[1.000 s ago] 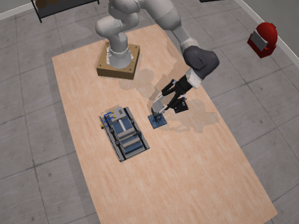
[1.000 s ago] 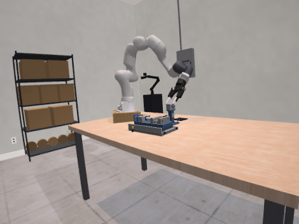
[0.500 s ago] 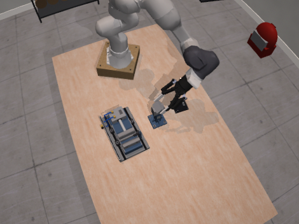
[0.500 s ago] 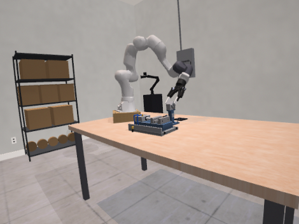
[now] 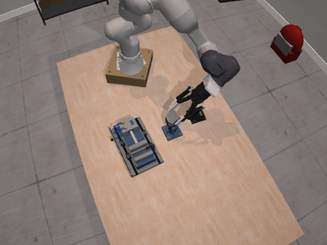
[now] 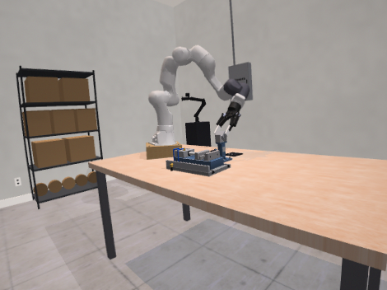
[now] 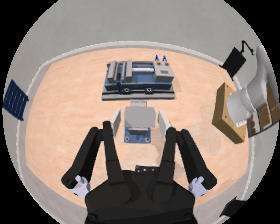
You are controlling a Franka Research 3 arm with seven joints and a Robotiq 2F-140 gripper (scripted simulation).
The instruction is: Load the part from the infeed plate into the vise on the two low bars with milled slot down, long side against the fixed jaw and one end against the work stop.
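My hand is 3 cm above the part and 1 cm to the left of it. Round my hand: vise: 23 cm to the right, 14 cm below, 3 cm ahead; then black infeed plate: 17 cm below, 15 cm to the left, 5 cm behind.
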